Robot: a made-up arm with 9 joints. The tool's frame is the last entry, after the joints.
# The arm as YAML. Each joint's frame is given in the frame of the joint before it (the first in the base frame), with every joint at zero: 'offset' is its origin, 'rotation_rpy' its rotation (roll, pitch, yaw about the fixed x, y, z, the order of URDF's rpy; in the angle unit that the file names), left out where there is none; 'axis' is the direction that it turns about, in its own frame. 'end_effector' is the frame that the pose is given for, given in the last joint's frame.
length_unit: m
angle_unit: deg
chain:
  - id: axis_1
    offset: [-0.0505, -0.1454, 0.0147]
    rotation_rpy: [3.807, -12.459, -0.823]
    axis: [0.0, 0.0, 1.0]
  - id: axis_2
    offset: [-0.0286, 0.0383, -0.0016]
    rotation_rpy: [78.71, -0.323, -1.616]
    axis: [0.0, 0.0, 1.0]
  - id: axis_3
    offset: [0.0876, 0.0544, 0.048]
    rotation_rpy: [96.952, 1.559, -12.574]
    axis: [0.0, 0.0, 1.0]
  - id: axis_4
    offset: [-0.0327, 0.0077, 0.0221]
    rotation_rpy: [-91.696, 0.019, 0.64]
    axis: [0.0, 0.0, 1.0]
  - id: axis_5
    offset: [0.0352, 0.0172, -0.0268]
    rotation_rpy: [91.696, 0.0, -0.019]
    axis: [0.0, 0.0, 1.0]
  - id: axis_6
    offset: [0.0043, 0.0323, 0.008]
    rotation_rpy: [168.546, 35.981, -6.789]
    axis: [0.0, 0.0, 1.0]
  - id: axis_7
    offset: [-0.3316, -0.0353, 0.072]
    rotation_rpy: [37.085, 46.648, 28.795]
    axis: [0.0, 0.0, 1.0]
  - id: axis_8
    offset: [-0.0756, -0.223, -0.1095]
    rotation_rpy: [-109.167, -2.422, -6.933]
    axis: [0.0, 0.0, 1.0]
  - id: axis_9
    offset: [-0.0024, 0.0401, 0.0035]
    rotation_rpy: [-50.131, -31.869, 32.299]
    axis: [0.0, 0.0, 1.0]
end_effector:
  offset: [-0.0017, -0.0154, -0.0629]
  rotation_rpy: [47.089, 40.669, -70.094]
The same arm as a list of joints. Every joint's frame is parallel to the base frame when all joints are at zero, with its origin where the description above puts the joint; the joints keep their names.
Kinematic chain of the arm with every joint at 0, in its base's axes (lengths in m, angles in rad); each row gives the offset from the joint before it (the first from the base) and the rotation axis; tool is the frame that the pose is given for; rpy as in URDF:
axis_1: xyz -0.0505 -0.1454 0.0147 axis -0.216199 -0.0633 0.974295
axis_2: xyz -0.0276 0.0387 -0.0052 axis -0.070397 -0.990154 0.120994
axis_3: xyz 0.0705 -0.044 0.0777 axis -z
axis_4: xyz -0.033 -0.0063 -0.0221 axis -0.054698 -0.998064 0.029599
axis_5: xyz 0.0366 0.0253 0.0164 axis -z
axis_6: xyz 0.0025 -0.0325 -0.008 axis -0.587297 0.161499 0.793096
axis_7: xyz -0.312 -0.0402 -0.132 axis 0.309988 -0.115795 0.943663
axis_8: xyz -0.0611 -0.2204 -0.123 axis -0.164292 0.970856 -0.174492
axis_9: xyz -0.012 -0.0053 -0.0381 axis -0.864391 0.349497 -0.361496
tool: xyz 0.0545 -0.0106 0.0333 rpy -0.8166 -0.5075 0.5627

